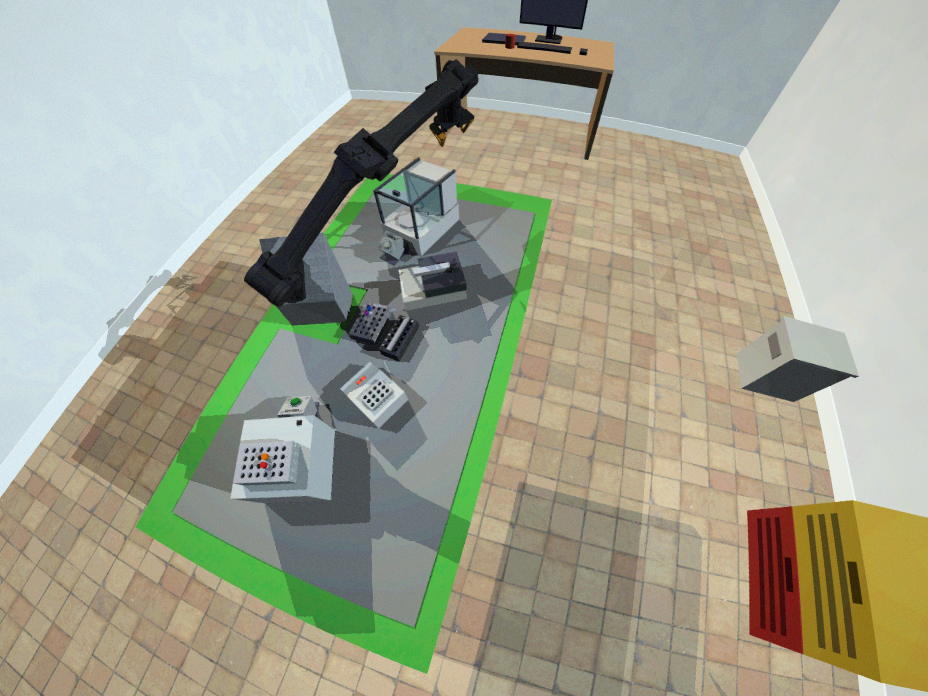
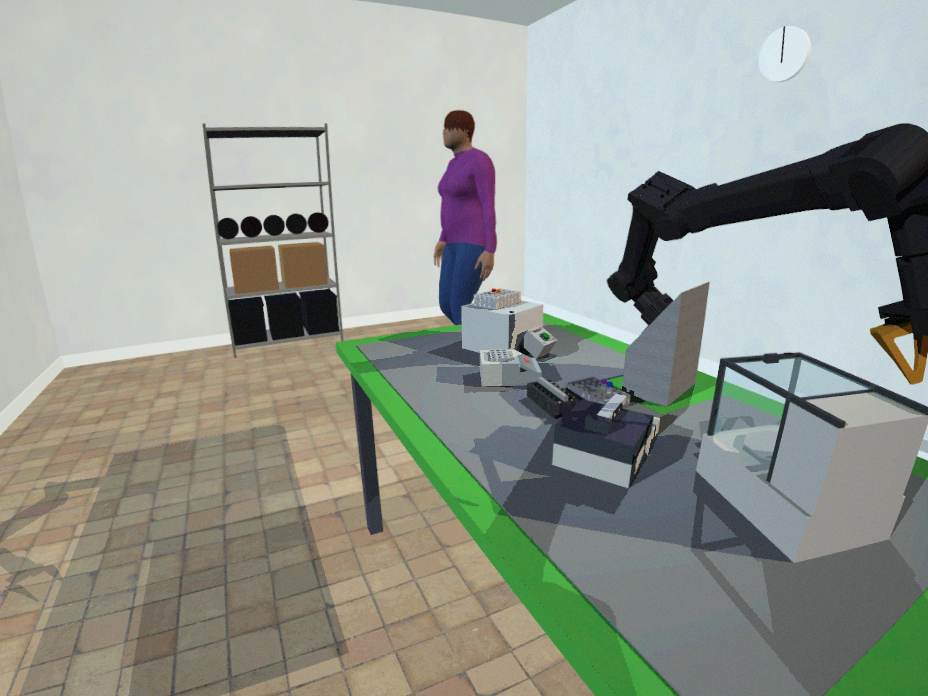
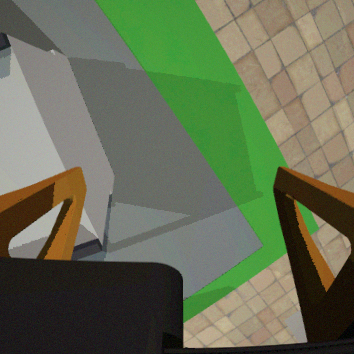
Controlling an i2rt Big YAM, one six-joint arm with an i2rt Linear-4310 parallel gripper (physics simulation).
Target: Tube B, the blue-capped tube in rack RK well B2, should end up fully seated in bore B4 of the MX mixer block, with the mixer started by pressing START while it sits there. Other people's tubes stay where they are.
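Frame: origin at the arm's base, x right, y ahead, z up, level; metres.
Where they show: gripper, fingertip midpoint: (image 1: 452, 138) (image 3: 179, 177); arm's base, link origin: (image 1: 290, 278) (image 2: 666, 319).
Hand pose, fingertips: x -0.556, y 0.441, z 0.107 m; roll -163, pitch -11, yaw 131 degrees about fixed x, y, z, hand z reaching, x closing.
Observation:
Each offset is from my fingertips to the top centre of the thing.
A dark rack @(dx +0.604, dy -0.229, dz -0.246 m) (image 1: 359, 334) (image 2: 583, 387) near the arm's base holds a blue-capped tube @(dx +0.574, dy -0.231, dz -0.223 m) (image 1: 368, 307) (image 2: 608, 384) and a purple cap close by; its well letters are unreadable. A large white box @(dx +1.001, dy -0.357, dz -0.106 m) (image 1: 318, 449) (image 2: 487, 329) carries a gridded block with an orange and a red cap. A small box with a green button @(dx +0.890, dy -0.373, dz -0.202 m) (image 1: 295, 402) (image 2: 544, 336) stands beside it. A smaller white unit @(dx +0.840, dy -0.175, dz -0.207 m) (image 1: 358, 397) (image 2: 490, 373) has a block of holes. Labels are unreadable, so I cannot tell which is MX. My gripper (image 1: 455, 135) (image 3: 179, 177) is open and empty, high beyond the glass-fronted balance, far from the rack.
The balance @(dx +0.188, dy -0.142, dz -0.054 m) (image 1: 443, 224) (image 2: 862, 479) (image 3: 30, 110) stands at the far table end, below my gripper. Between it and the rack is a dark-lidded box @(dx +0.452, dy -0.050, dz -0.175 m) (image 1: 453, 283) (image 2: 592, 459). A black holder @(dx +0.658, dy -0.129, dz -0.229 m) (image 1: 399, 338) (image 2: 547, 398) adjoins the rack. A grey wedge (image 2: 667, 352) stands by the arm base.

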